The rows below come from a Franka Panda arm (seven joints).
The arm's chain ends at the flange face. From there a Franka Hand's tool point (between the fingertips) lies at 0.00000 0.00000 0.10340 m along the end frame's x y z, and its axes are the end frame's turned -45 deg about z.
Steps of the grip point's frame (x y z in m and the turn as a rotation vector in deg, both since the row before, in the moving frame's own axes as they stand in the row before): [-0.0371, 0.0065, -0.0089, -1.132, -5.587, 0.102]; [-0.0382, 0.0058, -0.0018, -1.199, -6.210, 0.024]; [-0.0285, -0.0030, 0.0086, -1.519, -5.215, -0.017]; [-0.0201, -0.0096, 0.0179, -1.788, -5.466, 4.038]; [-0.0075, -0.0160, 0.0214, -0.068, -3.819, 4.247]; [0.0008, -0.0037, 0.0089, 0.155, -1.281, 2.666]
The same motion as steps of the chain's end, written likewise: [-0.0160, 0.0223, -0.0084, -4.751, -3.150, 0.102]; [-0.0165, 0.0217, -0.0012, -5.239, -3.543, 0.024]; [-0.0176, 0.0095, 0.0091, -4.762, -2.613, -0.017]; [-0.0160, -0.0016, 0.0184, -5.129, -2.601, 4.038]; [-0.0117, -0.0108, 0.0216, -2.749, -2.652, 4.247]; [-0.0002, -0.0046, 0.0089, -0.796, -1.015, 2.666]
